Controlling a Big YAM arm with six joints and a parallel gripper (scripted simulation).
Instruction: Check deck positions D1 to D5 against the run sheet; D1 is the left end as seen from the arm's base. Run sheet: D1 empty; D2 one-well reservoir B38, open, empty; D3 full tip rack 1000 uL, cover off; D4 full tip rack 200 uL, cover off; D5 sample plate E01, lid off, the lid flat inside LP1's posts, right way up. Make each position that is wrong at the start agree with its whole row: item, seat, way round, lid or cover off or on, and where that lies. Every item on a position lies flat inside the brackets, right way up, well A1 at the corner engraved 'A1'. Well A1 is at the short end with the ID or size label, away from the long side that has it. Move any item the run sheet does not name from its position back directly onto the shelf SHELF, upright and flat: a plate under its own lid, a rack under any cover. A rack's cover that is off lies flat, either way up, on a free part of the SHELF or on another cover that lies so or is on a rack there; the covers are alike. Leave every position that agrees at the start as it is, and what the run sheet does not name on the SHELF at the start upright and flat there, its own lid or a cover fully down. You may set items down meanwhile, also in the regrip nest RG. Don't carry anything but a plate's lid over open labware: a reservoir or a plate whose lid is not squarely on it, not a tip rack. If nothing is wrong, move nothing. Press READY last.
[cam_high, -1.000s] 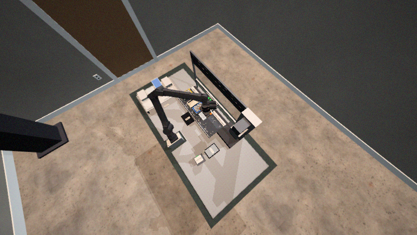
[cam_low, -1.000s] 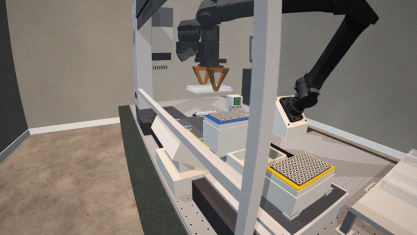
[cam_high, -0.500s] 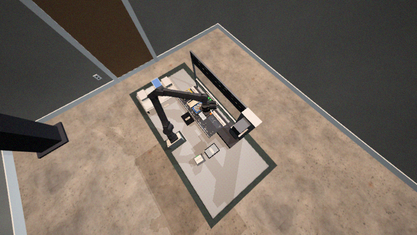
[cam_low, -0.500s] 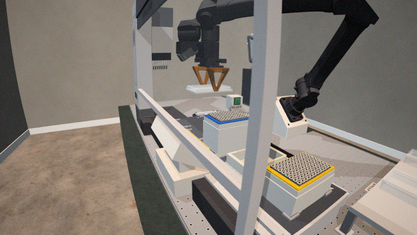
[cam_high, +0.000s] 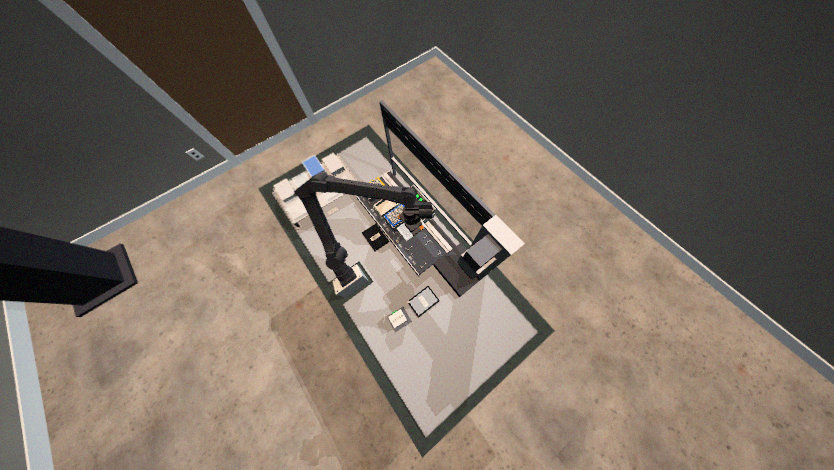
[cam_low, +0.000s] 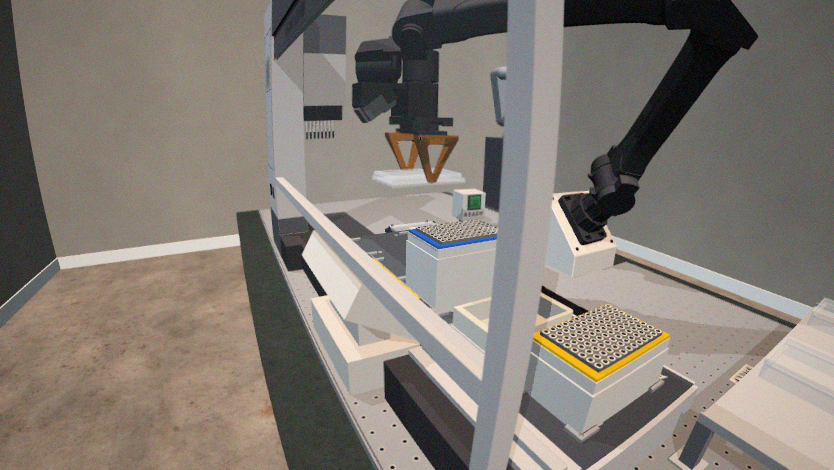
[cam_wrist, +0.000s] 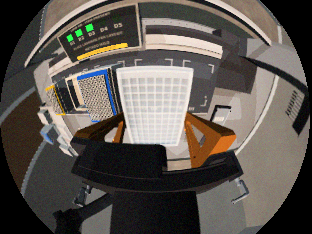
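The white sample plate is 10 mm below my hand. Round my hand: frame bar (190 mm ahead, 80 mm to the left, 40 mm below); then blue-rimmed tip rack (120 mm to the left, 90 mm below, 10 mm behind); then black nest (210 mm below, 160 mm behind, 150 mm to the left).
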